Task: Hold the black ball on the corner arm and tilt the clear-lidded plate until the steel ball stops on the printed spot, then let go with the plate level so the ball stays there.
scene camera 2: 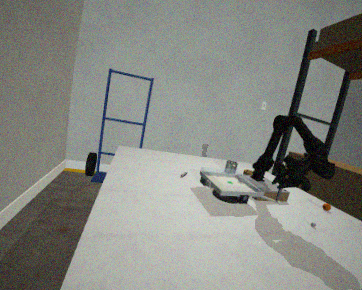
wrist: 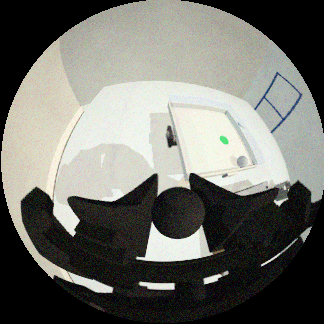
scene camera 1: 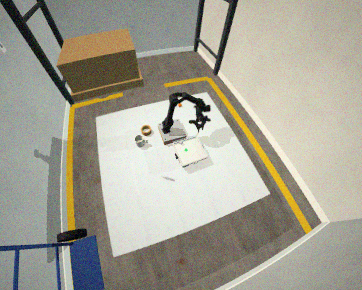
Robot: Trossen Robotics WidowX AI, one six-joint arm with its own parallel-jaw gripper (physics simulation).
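My gripper [scene camera 1: 199, 128] [wrist: 173, 176] is shut on the black ball [wrist: 178, 212], which sits between the two fingers in the wrist view. The clear-lidded plate [scene camera 1: 196, 157] [scene camera 2: 215, 180] [wrist: 197, 132] stands on its dark base beyond the fingers; its exact tilt is hard to tell. The green printed spot [scene camera 1: 186, 149] [scene camera 2: 230, 182] [wrist: 224, 140] shows on the plate floor. The steel ball [wrist: 242, 161] lies off the spot, near the plate's lower right corner in the wrist view. I cannot make it out clearly in the scene views. The corner arm is mostly hidden by the fingers and ball.
A mug [scene camera 1: 139, 141] [scene camera 2: 231, 166] and a wooden ring [scene camera 1: 146, 130] stand beside the robot's base. A pen-like object [scene camera 1: 168, 178] [scene camera 2: 183, 174] lies beyond the plate. An orange ball [scene camera 1: 180, 105] [scene camera 2: 326, 207] and a small grey ball [scene camera 2: 313, 225] lie behind the arm.
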